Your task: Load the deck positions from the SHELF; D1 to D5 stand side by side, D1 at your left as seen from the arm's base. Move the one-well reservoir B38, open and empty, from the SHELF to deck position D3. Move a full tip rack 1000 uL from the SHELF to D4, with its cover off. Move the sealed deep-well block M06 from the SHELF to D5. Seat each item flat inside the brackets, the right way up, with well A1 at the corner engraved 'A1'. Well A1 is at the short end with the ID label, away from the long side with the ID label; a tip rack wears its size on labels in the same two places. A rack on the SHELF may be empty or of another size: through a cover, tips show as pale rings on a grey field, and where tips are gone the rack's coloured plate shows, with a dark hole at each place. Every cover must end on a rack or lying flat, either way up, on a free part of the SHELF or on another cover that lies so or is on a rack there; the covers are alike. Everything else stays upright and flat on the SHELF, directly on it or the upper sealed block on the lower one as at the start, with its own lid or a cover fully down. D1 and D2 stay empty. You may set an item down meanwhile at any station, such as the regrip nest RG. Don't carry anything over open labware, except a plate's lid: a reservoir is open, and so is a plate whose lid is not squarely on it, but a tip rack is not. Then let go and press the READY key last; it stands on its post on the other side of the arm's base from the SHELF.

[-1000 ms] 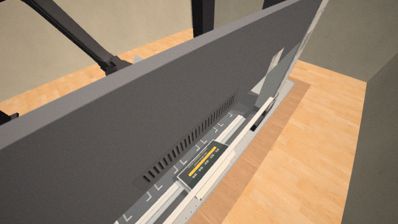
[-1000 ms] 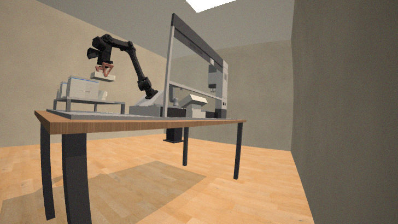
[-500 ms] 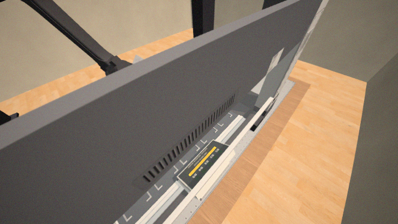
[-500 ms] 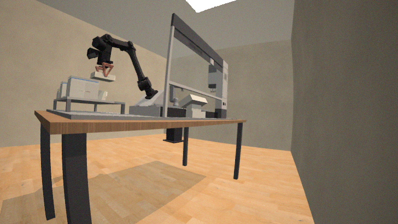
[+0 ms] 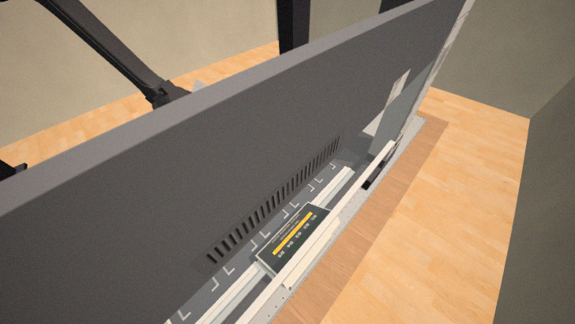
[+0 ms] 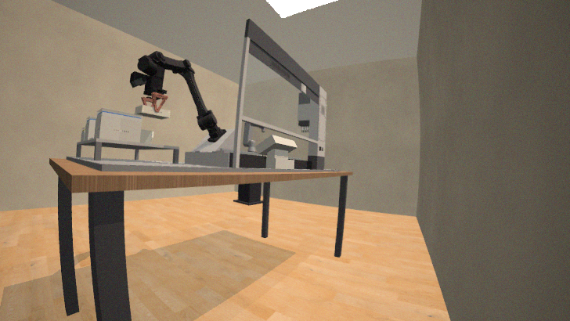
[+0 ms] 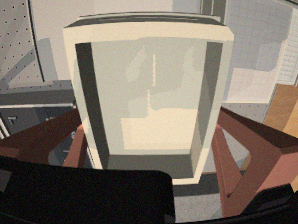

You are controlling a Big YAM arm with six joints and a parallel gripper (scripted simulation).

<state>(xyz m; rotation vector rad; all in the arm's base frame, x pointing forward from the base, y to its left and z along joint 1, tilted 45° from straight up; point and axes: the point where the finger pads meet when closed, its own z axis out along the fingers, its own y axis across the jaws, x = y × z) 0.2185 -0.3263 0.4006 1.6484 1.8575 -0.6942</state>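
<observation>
Right now the pale sealed deep-well block is 11 cm behind my hand, 3 cm to the right of it and 10 cm below it. The rest, counted from my hand: shelf: 5 cm behind, 10 cm to the right, 16 cm below; shelf label: 6 cm behind, 7 cm to the left, 22 cm below; cream one-well reservoir: 1 cm below.
</observation>
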